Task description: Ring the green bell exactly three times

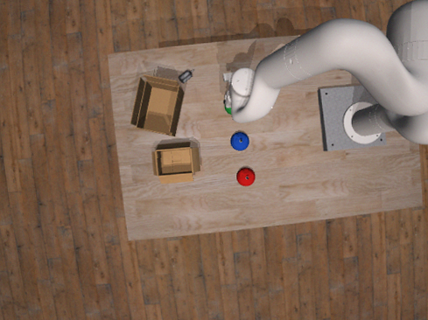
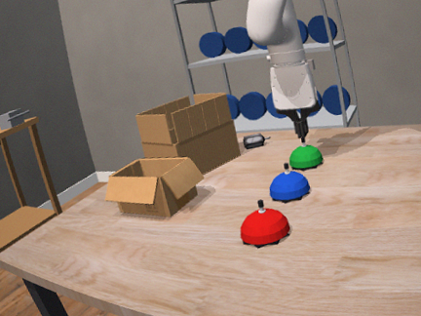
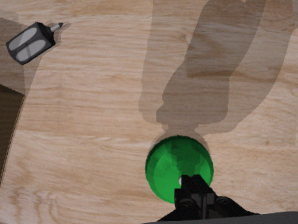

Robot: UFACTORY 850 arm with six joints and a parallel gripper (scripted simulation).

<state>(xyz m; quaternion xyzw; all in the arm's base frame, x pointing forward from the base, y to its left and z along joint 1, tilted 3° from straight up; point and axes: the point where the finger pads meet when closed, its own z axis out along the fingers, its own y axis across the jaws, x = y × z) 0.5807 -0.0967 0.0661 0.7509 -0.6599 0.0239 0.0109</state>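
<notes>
Right now my hand is 50 mm above the green bell. From my hand the other things lie so: red bell (40 mm behind, 320 mm to the left, 50 mm below); then blue bell (20 mm behind, 160 mm to the left, 50 mm below); then small dark device (200 mm ahead, 140 mm to the right, 70 mm below).
</notes>
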